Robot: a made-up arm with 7 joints.
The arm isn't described. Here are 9 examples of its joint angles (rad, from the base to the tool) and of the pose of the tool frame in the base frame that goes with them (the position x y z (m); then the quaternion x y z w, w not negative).
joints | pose
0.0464 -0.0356 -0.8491 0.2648 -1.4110 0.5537 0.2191 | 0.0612 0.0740 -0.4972 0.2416 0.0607 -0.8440 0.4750
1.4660 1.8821 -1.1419 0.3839 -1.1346 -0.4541 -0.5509 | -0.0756 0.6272 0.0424 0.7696 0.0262 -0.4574 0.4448
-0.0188 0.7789 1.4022 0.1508 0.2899 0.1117 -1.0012 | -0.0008 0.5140 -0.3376 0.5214 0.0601 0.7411 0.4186
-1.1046 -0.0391 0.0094 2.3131 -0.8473 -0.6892 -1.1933 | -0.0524 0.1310 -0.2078 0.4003 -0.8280 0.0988 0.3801
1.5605 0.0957 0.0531 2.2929 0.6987 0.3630 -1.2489 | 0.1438 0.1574 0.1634 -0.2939 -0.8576 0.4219 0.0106
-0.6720 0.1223 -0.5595 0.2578 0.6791 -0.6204 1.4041 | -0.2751 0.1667 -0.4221 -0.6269 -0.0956 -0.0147 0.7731
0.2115 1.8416 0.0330 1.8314 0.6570 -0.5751 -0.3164 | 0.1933 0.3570 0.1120 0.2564 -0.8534 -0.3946 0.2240
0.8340 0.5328 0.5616 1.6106 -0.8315 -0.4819 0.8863 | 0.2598 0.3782 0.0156 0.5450 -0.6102 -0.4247 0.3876
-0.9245 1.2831 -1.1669 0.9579 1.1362 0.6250 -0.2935 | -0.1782 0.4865 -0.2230 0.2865 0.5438 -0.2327 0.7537
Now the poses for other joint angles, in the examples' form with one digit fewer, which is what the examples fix.
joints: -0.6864 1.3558 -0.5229 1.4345 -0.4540 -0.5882 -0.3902
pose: 0.036 0.423 -0.255 0.020 -0.412 -0.724 0.553
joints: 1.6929 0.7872 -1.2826 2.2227 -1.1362 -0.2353 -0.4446
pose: 0.221 0.127 0.077 -0.372 0.626 0.414 0.546
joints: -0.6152 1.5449 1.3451 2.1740 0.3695 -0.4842 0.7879
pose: 0.133 0.304 0.117 0.267 -0.548 -0.788 0.091
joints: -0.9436 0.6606 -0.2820 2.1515 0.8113 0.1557 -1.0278
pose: -0.029 0.198 -0.239 0.166 -0.297 0.159 0.927
